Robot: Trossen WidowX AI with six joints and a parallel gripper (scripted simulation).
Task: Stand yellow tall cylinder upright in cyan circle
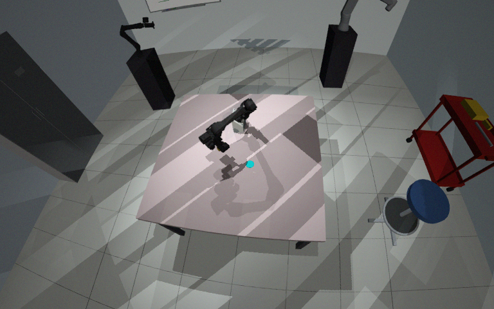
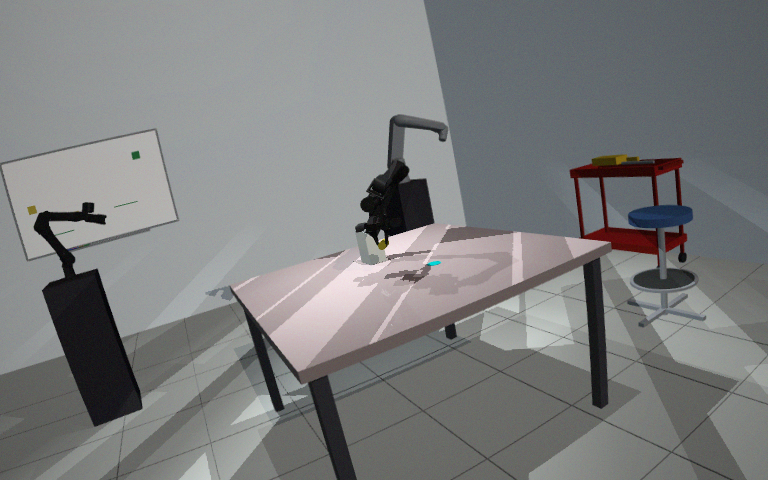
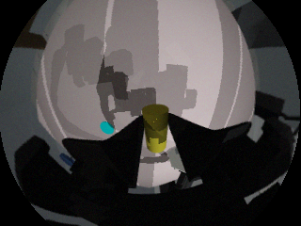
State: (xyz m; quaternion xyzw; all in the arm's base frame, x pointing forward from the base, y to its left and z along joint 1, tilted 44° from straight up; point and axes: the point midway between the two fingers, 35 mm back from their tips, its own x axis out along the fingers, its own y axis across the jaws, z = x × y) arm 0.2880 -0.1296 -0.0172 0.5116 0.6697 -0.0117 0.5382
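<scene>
Right now the cyan circle is 200 mm to the left of my gripper tip, 130 mm below it and 50 mm ahead of it. Also, from my gripper tip: yellow tall cylinder: 10 mm to the left, 10 mm behind.
</scene>
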